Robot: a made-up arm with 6 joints. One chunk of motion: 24 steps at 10 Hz.
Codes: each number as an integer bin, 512 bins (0 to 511) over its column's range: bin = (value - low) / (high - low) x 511, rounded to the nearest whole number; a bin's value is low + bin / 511 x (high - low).
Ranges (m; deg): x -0.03..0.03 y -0.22..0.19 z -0.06..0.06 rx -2..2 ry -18..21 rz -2..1
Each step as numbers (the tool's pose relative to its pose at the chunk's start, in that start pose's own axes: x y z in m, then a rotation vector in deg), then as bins.
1 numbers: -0.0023 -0.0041 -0.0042 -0.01 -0.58 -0.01
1 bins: 236 269 238 254 228 339
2 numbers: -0.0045 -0.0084 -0.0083 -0.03 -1.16 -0.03
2 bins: 217 264 220 252 221 336
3 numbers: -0.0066 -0.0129 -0.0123 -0.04 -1.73 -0.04
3 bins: 199 258 203 250 213 334
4 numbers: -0.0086 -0.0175 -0.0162 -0.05 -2.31 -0.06
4 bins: 182 252 187 249 206 330
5 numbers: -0.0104 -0.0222 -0.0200 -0.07 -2.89 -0.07
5 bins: 167 247 170 247 198 329
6 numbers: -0.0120 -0.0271 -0.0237 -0.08 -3.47 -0.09
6 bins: 153 240 155 245 190 325
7 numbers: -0.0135 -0.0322 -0.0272 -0.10 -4.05 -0.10
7 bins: 141 234 140 243 183 324
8 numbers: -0.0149 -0.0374 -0.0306 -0.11 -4.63 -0.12
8 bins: 129 228 125 241 175 320
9 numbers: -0.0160 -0.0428 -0.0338 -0.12 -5.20 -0.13
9 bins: 119 221 112 240 168 319
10 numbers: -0.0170 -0.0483 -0.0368 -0.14 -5.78 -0.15
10 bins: 111 214 99 238 160 315
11 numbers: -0.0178 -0.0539 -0.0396 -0.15 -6.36 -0.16
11 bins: 104 207 87 236 153 313
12 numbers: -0.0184 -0.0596 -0.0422 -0.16 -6.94 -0.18
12 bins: 99 200 76 235 145 310
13 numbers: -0.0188 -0.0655 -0.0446 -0.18 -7.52 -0.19
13 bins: 95 193 66 233 137 308
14 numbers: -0.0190 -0.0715 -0.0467 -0.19 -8.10 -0.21
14 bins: 94 185 57 231 130 305
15 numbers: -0.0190 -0.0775 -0.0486 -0.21 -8.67 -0.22
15 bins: 94 178 49 229 122 303
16 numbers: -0.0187 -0.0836 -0.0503 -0.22 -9.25 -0.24
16 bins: 96 170 41 227 115 300
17 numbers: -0.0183 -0.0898 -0.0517 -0.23 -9.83 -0.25
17 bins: 100 162 35 226 107 298
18 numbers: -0.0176 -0.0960 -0.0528 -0.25 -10.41 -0.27
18 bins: 106 155 31 224 99 295
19 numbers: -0.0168 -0.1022 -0.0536 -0.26 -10.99 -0.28
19 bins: 112 147 27 222 92 293
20 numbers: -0.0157 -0.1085 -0.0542 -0.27 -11.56 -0.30
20 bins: 122 139 25 221 84 290
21 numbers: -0.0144 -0.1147 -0.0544 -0.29 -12.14 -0.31
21 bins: 133 131 24 218 77 288
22 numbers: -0.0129 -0.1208 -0.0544 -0.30 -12.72 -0.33
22 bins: 146 124 24 217 69 284
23 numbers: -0.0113 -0.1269 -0.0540 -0.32 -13.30 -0.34
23 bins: 159 116 26 215 62 283
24 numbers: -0.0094 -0.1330 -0.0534 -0.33 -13.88 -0.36
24 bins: 175 108 28 213 54 279
